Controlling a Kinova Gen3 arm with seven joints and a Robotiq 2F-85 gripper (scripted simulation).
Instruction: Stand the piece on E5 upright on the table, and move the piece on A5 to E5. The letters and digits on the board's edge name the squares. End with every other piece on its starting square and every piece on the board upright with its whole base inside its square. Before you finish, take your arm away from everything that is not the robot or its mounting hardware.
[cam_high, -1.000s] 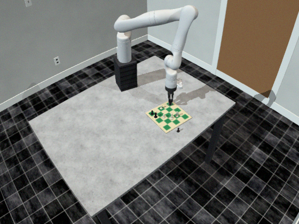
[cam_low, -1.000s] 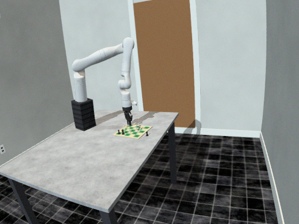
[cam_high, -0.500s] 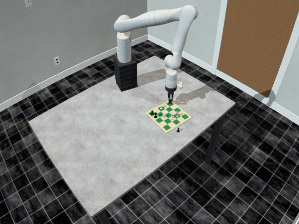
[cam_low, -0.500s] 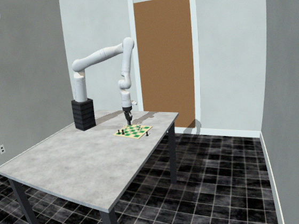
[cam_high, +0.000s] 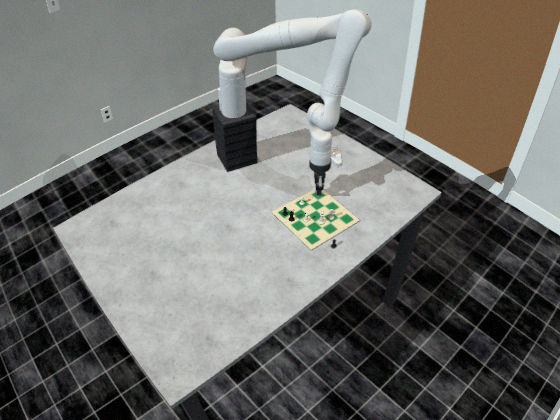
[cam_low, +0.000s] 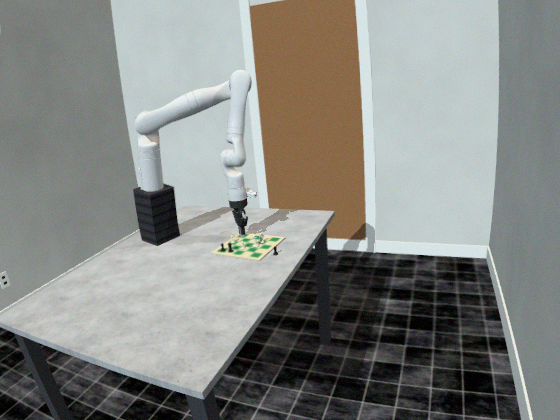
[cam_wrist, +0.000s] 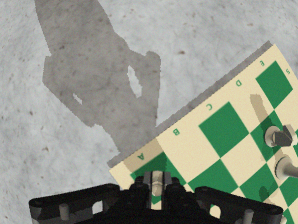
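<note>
Now: hand 90 mm to the left of the cream chessboard, 60 mm short of it and 30 mm above it.
</note>
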